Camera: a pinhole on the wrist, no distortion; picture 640 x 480 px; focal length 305.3 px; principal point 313.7 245.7 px. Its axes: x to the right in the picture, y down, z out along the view. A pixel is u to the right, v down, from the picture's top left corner.
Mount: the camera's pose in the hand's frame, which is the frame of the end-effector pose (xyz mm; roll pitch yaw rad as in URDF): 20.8 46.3 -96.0 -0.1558 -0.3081 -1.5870
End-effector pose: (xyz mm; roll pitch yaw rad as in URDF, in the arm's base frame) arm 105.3 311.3 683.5 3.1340 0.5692 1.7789
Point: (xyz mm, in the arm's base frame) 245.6 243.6 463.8
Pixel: 340 212
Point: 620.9 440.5 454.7
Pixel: 45 278
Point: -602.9 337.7 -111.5
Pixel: outside the picture
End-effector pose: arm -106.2 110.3 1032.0 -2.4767 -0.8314 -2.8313
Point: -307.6 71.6 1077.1
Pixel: 323 425
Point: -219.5 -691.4 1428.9
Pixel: outside the picture
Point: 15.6 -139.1 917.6
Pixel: outside the picture
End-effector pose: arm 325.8 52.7 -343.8 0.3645 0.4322 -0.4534
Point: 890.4 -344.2 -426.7
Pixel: outside the picture
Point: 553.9 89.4 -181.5
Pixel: 240 279
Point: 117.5 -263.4 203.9
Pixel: 563 25
